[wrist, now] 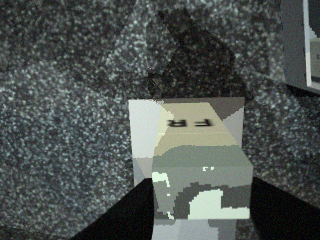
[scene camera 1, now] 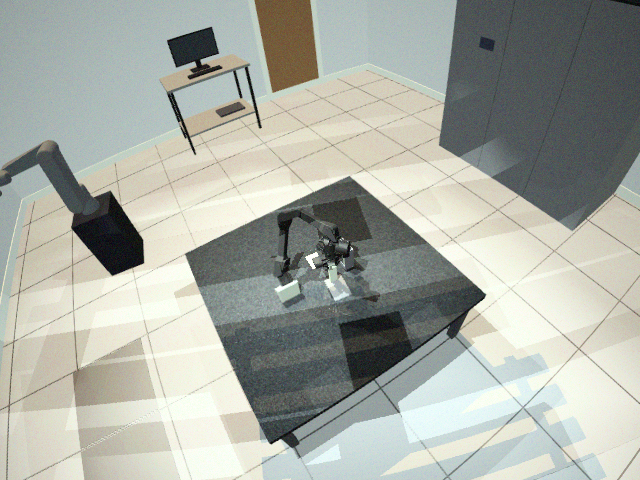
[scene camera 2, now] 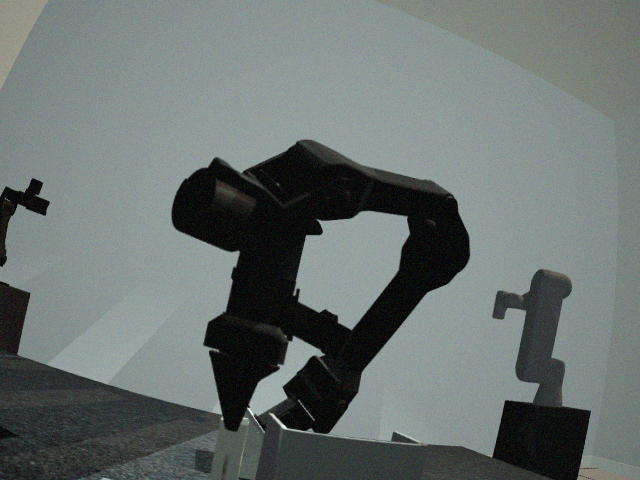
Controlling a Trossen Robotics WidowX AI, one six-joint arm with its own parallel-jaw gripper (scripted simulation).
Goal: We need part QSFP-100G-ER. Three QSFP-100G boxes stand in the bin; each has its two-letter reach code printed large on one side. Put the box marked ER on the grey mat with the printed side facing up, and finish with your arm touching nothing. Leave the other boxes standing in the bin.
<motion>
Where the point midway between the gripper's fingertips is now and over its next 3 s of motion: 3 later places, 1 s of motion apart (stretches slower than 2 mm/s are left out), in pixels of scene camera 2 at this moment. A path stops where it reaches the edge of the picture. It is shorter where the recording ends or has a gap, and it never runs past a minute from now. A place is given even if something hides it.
My gripper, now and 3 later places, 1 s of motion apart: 232,426; 238,408; 264,391; 321,403
</motion>
